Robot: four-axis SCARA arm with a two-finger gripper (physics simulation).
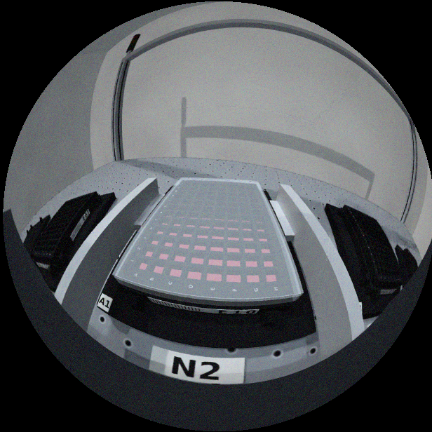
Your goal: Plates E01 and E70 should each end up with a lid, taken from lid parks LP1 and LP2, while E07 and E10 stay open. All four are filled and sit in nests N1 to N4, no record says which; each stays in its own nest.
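Clear lid point(217, 241), visible. Nest N3 point(345, 248), visible.
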